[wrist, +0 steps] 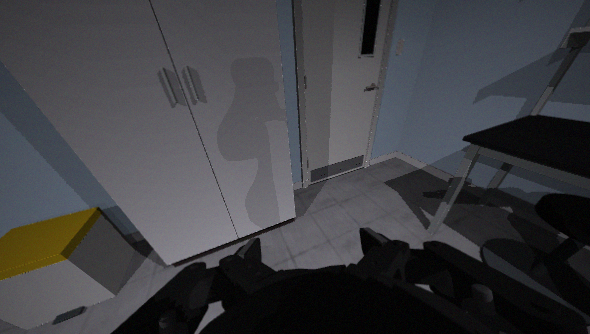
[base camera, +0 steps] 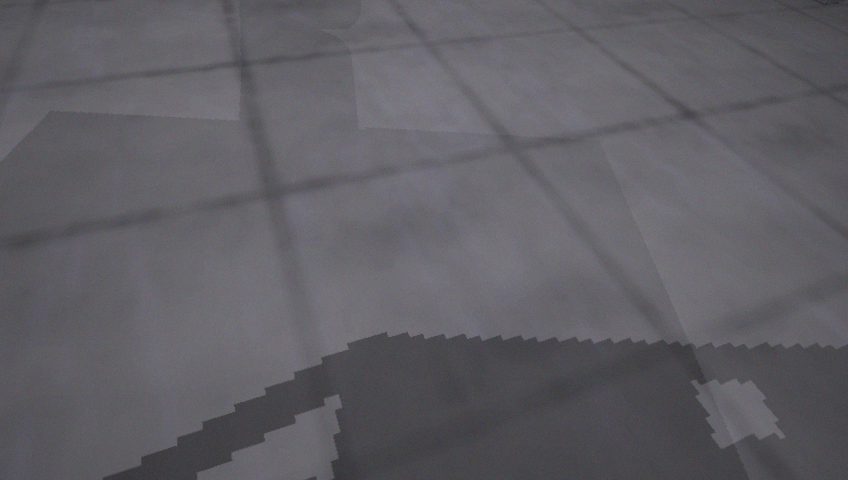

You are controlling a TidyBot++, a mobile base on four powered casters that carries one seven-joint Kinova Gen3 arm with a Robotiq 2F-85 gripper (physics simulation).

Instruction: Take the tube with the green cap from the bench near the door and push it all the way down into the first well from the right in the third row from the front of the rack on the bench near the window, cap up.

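Places are measured from the arm's base along level axes (x up, y back, z right), in millimetres.
Pixels of known places: gripper, fingertip midpoint: (wrist: 310, 244).
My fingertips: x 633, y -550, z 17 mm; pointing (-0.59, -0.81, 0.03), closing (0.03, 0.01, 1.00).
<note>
For each thing: its top centre in the pictures, then the offset to it from my fingertips. "*": a spot on its surface instead. Level surfaces: height alone.
- bench, its level: dx -267 mm
- white box-shaped unit with a yellow top, middle of its top: (wrist: 30, 243) dx -580, dy -526, dz -1429 mm
- dark stool, surface spot: (wrist: 570, 215) * dx -546, dy -403, dz +1240 mm
My gripper (wrist: 310, 244) is open and empty in the wrist view, its two fingers wide apart above the floor. A bench (wrist: 540, 142) with a black top and pale legs stands at the right of the wrist view, to the right of the door (wrist: 342, 100); part of its top shows. The tube with the green cap and the rack do not show in either view. The base camera view shows grey floor tiles (base camera: 416, 237) with shadows across them.
A tall white cabinet (wrist: 125, 125) with two handles stands left of the door. A white box-shaped unit with a yellow top (wrist: 45, 240) is at the lower left. A dark stool (wrist: 570, 215) stands by the bench at the right edge.
</note>
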